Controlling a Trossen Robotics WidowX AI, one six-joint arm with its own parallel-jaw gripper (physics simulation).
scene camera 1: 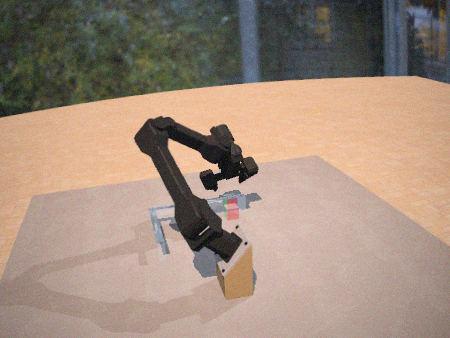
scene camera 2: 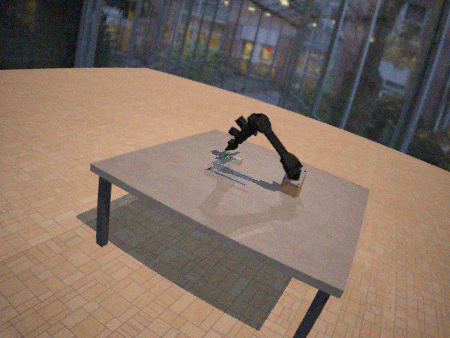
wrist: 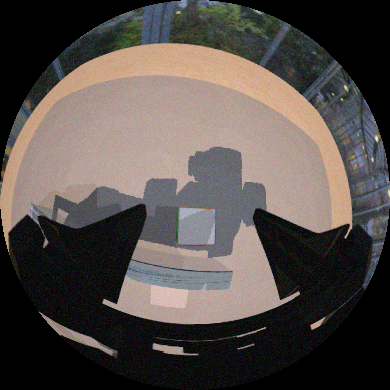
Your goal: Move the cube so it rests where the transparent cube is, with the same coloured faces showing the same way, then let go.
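Where they show: gripper, fingertip midpoint: (scene camera 1: pixel 227 186) (scene camera 2: pixel 228 147) (wrist: pixel 201 212); arm's base, origin of the base link: (scene camera 1: pixel 230 247) (scene camera 2: pixel 294 174).
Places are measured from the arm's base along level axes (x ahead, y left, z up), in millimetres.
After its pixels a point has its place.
The cube (scene camera 1: pixel 232 201) (scene camera 2: pixel 226 155) @(x 452, y -140, z -86 mm) (wrist: pixel 196 226) @(x 448, y -161, z -73 mm) rests on the table beyond a pale blue-grey bar. In the wrist view its upper face is pale, with green at its left edge, blue at its right and red at its near edge. The transparent cube (scene camera 1: pixel 233 215) @(x 349, y -136, z -98 mm) (scene camera 2: pixel 238 161) @(x 359, y -115, z -86 mm) (wrist: pixel 169 297) @(x 364, y -137, z -73 mm) is a pale pink block on the arm base's side of the bar, a little left of the cube in the wrist view. My gripper (scene camera 1: pixel 228 184) @(x 460, y -158, z -42 mm) (scene camera 2: pixel 228 148) @(x 460, y -158, z -42 mm) (wrist: pixel 201 212) @(x 460, y -158, z -42 mm) is open and empty, above the cube. In the wrist view the cube shows between the fingertips, apart from both.
The low L-shaped blue-grey bar (scene camera 1: pixel 158 232) @(x 249, y 128, z -53 mm) (wrist: pixel 180 276) @(x 402, y -146, z -53 mm) runs between the cube and the transparent cube, with its other leg off to the left in scene camera 1. The arm's wooden base block (scene camera 1: pixel 240 277) @(x -57, y -1, z -53 mm) (scene camera 2: pixel 292 187) @(x -17, y 32, z -63 mm) stands on the grey table top (scene camera 1: pixel 350 240) @(x 51, y -392, z -113 mm) (scene camera 2: pixel 150 175) @(x 617, y 433, z -113 mm). The arm's shadow falls around the cube.
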